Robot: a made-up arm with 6 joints.
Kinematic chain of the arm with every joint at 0, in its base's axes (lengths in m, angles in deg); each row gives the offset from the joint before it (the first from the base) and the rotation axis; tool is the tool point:
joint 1: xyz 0 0 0.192 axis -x
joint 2: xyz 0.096 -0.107 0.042 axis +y
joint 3: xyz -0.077 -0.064 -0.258 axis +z
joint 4: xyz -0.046 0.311 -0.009 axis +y
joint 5: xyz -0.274 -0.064 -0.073 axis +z
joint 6: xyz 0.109 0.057 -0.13 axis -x
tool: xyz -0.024 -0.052 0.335
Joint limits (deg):
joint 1: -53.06..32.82
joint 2: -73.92..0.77
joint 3: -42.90..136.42
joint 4: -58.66..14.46
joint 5: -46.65..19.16
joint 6: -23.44..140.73
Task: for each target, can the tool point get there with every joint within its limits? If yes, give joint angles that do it. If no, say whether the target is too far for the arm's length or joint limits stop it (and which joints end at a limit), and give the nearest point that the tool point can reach.
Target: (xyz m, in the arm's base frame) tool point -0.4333 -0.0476 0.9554
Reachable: no: joint limits stop it (at a limit: joint 1, joint 2, joint 4, joint 5) | nearest point -0.2857 0.2554 0.4086 | short by 0.642 m
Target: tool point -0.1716 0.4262 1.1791
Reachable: no: joint limits stop it (at a limit: joint 1, joint 2, joint 4, joint 5) | nearest point -0.0932 0.4468 0.5022 | short by 0.682 m
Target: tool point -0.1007 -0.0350 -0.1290
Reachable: yes | joints 11.37 -33.52 5.79 -16.20 -12.31 -1.02
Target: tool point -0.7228 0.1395 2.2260
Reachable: no: too far | nearest point -0.2364 0.3929 0.4694 | short by 1.840 m
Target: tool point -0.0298 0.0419 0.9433
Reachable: no: joint limits stop it (at a limit: joint 1, joint 2, joint 3, joint 4, joint 5) | nearest point 0.2501 0.2090 0.5742 | short by 0.492 m
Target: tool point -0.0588 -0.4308 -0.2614
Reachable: yes | joints 18.61 -48.90 92.96 -17.06 -31.67 64.07
